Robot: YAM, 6 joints.
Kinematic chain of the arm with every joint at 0, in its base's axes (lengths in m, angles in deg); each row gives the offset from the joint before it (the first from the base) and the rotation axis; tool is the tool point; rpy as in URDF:
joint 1: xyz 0 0 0.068 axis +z
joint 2: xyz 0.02 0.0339 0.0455 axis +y
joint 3: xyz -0.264 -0.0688 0 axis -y
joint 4: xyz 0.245 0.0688 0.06 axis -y
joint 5: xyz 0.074 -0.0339 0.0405 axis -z
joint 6: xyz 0.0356 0 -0.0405 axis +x
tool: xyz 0 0 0 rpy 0 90 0
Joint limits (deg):
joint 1: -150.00..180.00
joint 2: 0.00..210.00
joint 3: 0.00..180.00
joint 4: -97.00..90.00
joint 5: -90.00..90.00
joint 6: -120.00..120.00
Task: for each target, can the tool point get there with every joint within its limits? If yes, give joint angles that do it. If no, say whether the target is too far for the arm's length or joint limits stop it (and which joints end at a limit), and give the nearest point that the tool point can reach.
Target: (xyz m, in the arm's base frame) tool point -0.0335 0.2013 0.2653
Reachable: yes | joints 94.00 57.62 44.65 -32.94 -32.90 20.20
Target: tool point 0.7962 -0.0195 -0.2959
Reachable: no: too far | nearest point 0.5734 -0.0140 -0.1784 | short by 0.252 m
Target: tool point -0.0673 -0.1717 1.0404
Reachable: no: too far | nearest point -0.0472 -0.1204 0.7297 | short by 0.316 m
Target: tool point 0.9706 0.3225 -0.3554
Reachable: no: too far | nearest point 0.5570 0.1851 -0.1516 | short by 0.481 m
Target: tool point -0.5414 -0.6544 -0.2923
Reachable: no: too far | nearest point -0.3711 -0.4485 -0.1616 | short by 0.297 m
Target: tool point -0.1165 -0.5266 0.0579
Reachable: yes | joints -101.54 154.10 93.94 66.36 14.30 20.11
